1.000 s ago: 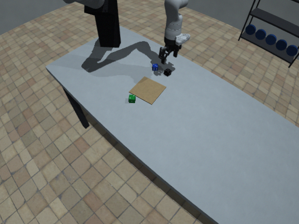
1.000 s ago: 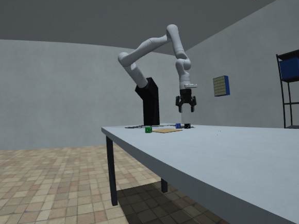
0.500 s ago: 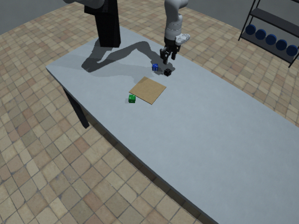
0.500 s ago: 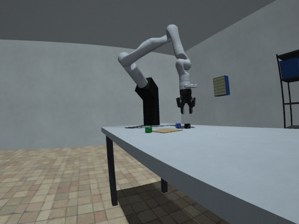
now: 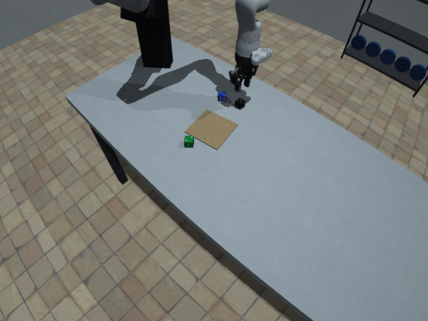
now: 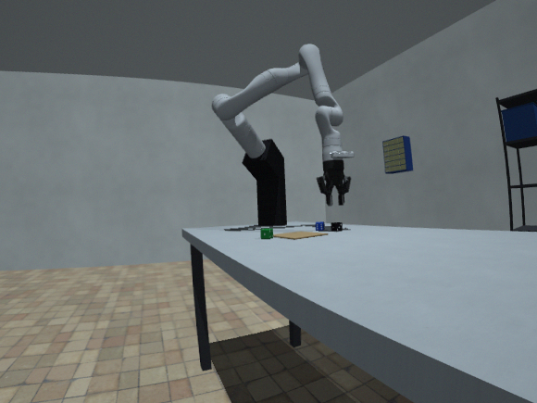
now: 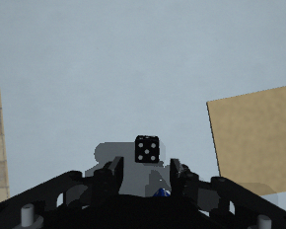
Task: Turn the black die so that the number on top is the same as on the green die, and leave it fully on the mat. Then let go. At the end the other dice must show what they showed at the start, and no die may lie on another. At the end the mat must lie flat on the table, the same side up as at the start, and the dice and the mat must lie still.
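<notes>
My gripper is now 90 mm above the black die. From my hand the other things lie so: tan mat: 150 mm to the right, 110 mm below, 50 mm behind; blue die: 90 mm below, 80 mm behind, 10 mm to the left; green die: 250 mm to the right, 90 mm below, 90 mm behind.
</notes>
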